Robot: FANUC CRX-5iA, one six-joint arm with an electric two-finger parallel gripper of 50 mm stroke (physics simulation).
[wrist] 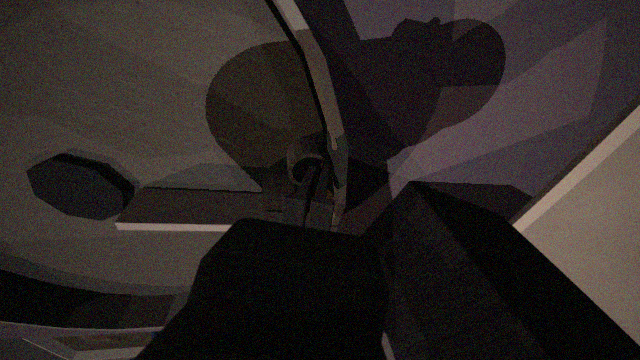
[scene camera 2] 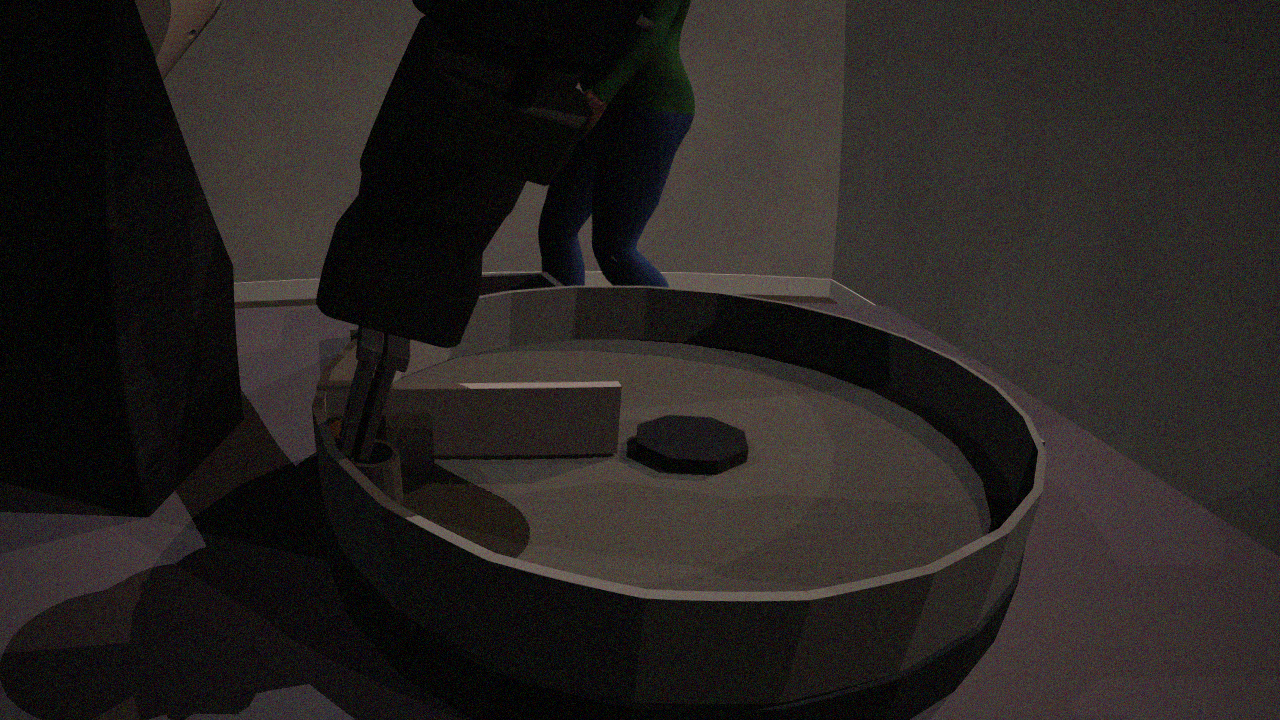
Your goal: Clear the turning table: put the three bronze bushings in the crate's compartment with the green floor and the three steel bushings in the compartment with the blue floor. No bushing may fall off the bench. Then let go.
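Seen in the pictures: gripper, fingertip midpoint: (wrist: 317, 180) (scene camera 2: 354, 443); arm's base at its link origin: (scene camera 2: 35, 128).
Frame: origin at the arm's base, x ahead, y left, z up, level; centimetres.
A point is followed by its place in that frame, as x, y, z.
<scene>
A grey steel bushing (scene camera 2: 386, 476) @(32.0, -14.4, -17.8) (wrist: 294, 159) @(32.3, -14.0, -17.3) stands upright inside the rim of the turning table (scene camera 2: 725, 595) @(44.7, -26.7, -15.8) (wrist: 320, 75) @(32.7, -20.1, -15.8), at the left in the scene view. My gripper (scene camera 2: 357, 449) @(30.1, -12.6, -17.1) (wrist: 317, 180) @(30.1, -12.6, -17.1) slants down to it, its narrow fingers shut on the bushing's wall, one tip seemingly in the bore and one outside. The exact contact is dark and partly hidden. A sliver of a bronze bushing (scene camera 2: 334, 428) @(28.4, -9.9, -17.6) shows behind the fingers by the rim. The other bushings and the crate's green and blue floors cannot be made out.
A pale upright divider (scene camera 2: 537, 420) @(39.5, -7.7, -17.5) (wrist: 185, 206) @(39.8, -7.6, -17.6) runs from the rim towards the dark hub (scene camera 2: 687, 440) @(47.6, -6.8, -18.9) (wrist: 80, 187) @(47.7, -7.0, -18.9). A small grey block (scene camera 2: 416, 452) @(33.3, -11.5, -17.9) stands beside the bushing. A dark column (scene camera 2: 107, 268) @(12.9, -9.4, -8.8) rises at the left. A person (scene camera 2: 617, 179) stands behind the bench.
</scene>
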